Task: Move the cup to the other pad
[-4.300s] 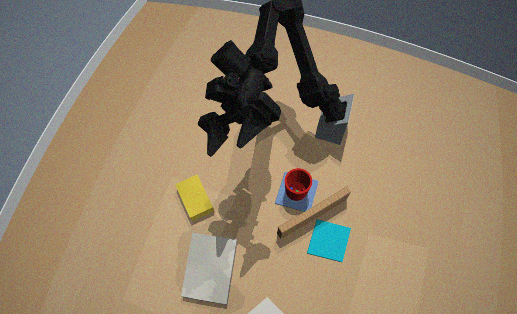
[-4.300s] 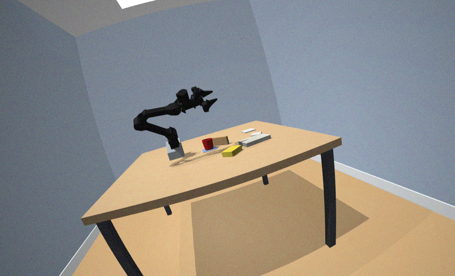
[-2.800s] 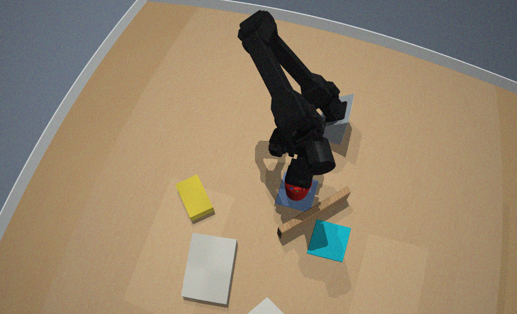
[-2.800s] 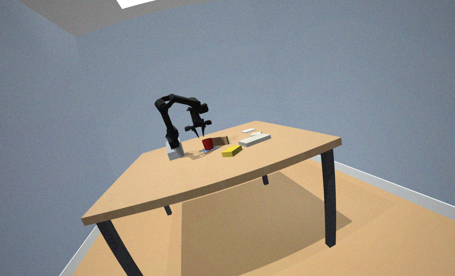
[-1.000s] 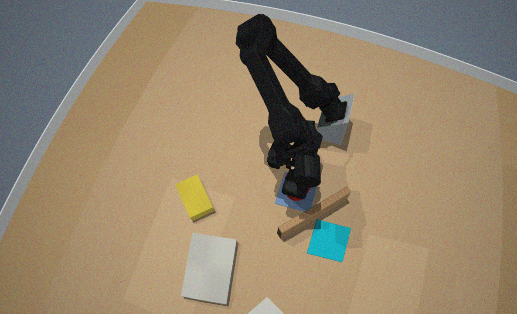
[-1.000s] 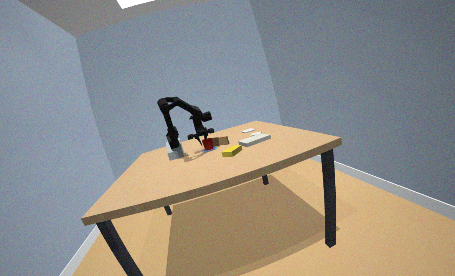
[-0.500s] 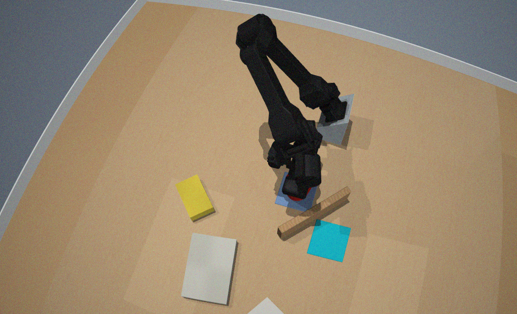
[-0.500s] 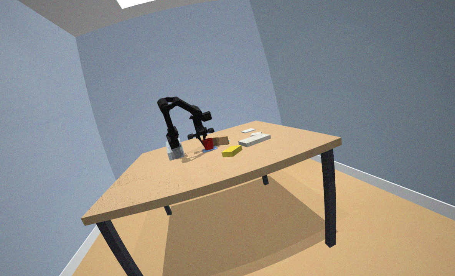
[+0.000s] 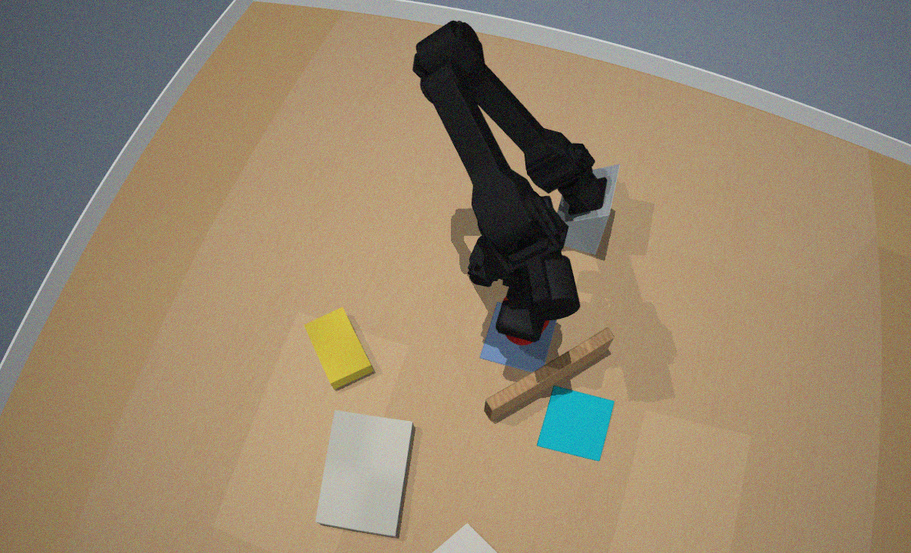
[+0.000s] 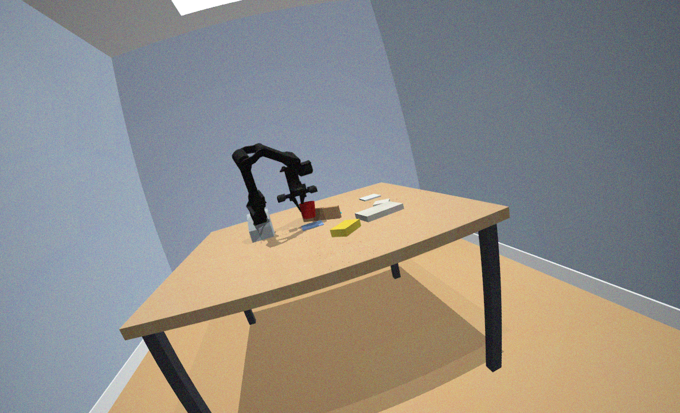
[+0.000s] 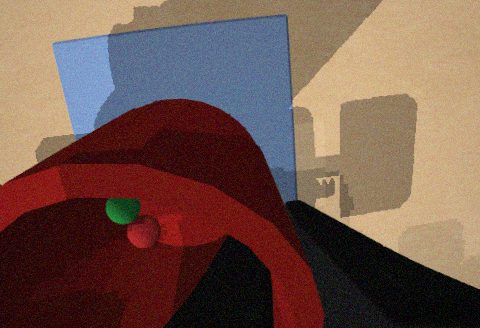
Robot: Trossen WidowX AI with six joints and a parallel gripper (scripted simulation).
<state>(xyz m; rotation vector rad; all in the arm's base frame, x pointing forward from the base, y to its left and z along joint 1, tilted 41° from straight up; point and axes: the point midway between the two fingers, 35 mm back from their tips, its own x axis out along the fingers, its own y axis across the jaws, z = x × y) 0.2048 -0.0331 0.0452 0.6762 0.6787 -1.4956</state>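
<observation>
The red marble lies 40 mm ahead of my gripper tip, 20 mm below it and 10 mm to the left of it. Also, from my gripper tip: green marble 50 mm ahead, 30 mm below; then wooden bar 90 mm ahead, 60 mm to the left, 60 mm below; then red cup 30 mm ahead.
</observation>
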